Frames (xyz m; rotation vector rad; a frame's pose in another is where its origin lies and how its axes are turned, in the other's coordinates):
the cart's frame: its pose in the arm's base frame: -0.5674 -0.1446 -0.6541 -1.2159 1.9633 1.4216
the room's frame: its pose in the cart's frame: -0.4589 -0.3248 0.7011 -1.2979 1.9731 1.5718
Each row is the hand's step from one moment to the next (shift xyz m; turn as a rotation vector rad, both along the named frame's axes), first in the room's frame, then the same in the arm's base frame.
Working: the room's frame: its pose in the arm's base frame: -0.1572 0.6488 -0.7539 0.2612 -0.5366 -0.4363

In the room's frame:
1: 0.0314 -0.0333 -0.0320 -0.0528 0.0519 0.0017
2: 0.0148 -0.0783 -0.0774 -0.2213 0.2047 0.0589
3: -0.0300 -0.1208 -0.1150 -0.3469 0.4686 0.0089
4: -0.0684 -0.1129 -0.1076 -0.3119 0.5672 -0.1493
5: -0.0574 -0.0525 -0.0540 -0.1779 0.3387 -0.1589
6: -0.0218 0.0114 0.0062 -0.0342 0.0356 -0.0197
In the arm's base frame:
1: 0.0306 -0.0397 -0.0246 -0.0245 0.0698 -0.0034
2: 0.0276 -0.0657 -0.0852 -0.1351 0.2748 0.0243
3: -0.0006 -0.0774 -0.1507 -0.1175 0.5708 0.0206
4: -0.0316 -0.0536 -0.1585 0.0280 0.6609 -0.0610
5: -0.0323 -0.0125 -0.0881 0.0611 0.3996 -0.0907
6: -0.0164 0.0193 -0.0003 -0.0039 0.0496 -0.0188

